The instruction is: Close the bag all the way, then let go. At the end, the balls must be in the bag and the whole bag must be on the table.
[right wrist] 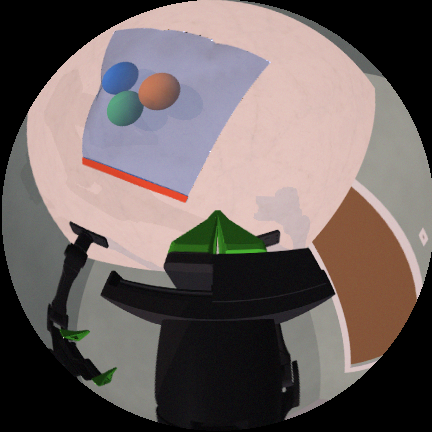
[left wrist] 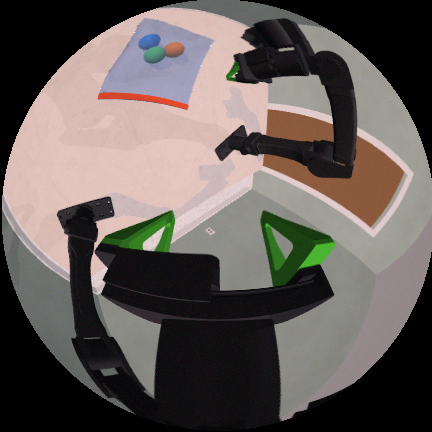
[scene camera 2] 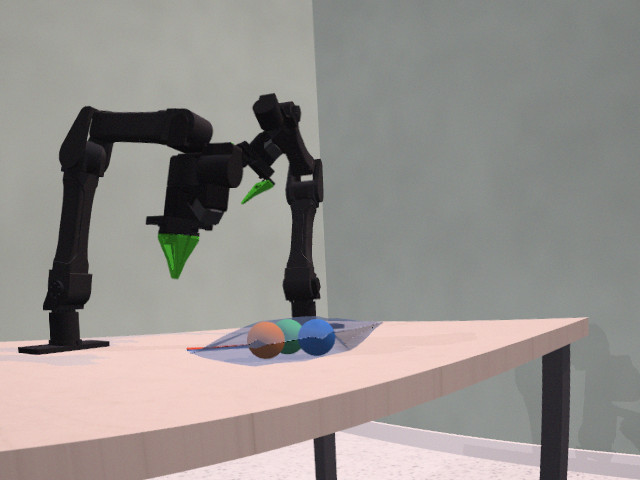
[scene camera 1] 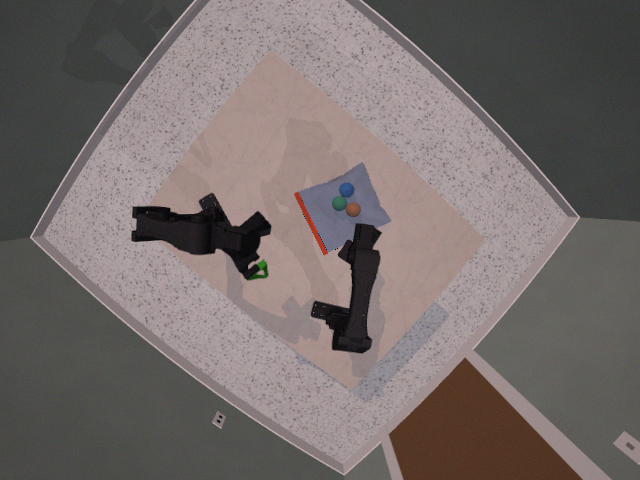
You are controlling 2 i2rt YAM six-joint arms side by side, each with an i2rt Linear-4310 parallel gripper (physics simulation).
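A see-through blue bag (scene camera 1: pixel 317 198) (left wrist: pixel 185 75) (right wrist: pixel 210 75) lies on the table, with a red strip (scene camera 1: pixel 310 223) (left wrist: pixel 145 97) (right wrist: pixel 135 180) along one edge. Whether the strip is sealed cannot be told. A blue ball (scene camera 1: pixel 346 189) (scene camera 2: pixel 316 336), a green ball (scene camera 1: pixel 339 203) (right wrist: pixel 125 108) and an orange ball (scene camera 1: pixel 353 209) (scene camera 2: pixel 265 339) sit together within the bag's outline. My right gripper (scene camera 2: pixel 175 277) (right wrist: pixel 217 214) is shut and empty, high above the table; its arm hides it in scene camera 1. My left gripper (left wrist: pixel 217 215) is wide open and empty, raised away from the bag.
The table (scene camera 1: pixel 289 93) (scene camera 2: pixel 413 361) bears both arm bases, the right one (scene camera 2: pixel 64 345) at the left in scene camera 2. In scene camera 1 the right arm (scene camera 1: pixel 361 289) reaches over the bag's lower corner. The left arm (scene camera 1: pixel 186 232) is at the left, clear of the bag.
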